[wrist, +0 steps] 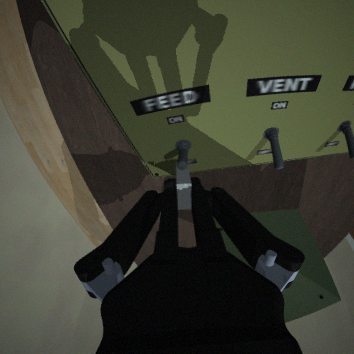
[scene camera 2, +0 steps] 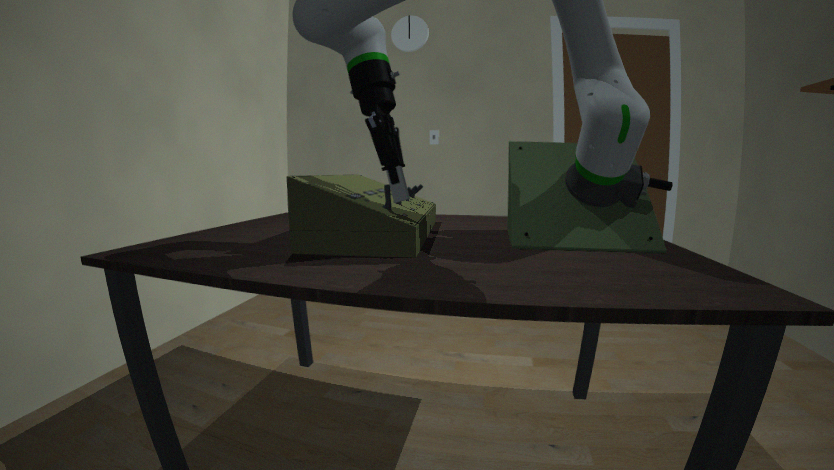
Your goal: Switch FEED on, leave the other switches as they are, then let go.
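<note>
The FEED switch is a dark lever on the sloped green-yellow console. In the scene view it stands nearly upright, leaning up the slope towards its ON mark. The VENT switch leans down towards the console's lower edge, away from its ON mark. A third lever shows at the right edge of the wrist view. My gripper is shut and empty. Its fingertips are low over the panel, on the down-slope side of the FEED lever; whether they touch it is unclear.
The console stands on the dark table. A green upright panel stands to the right in the scene view, with the arm's grey lower joint in front of it. The console's lower edge lies close below the levers.
</note>
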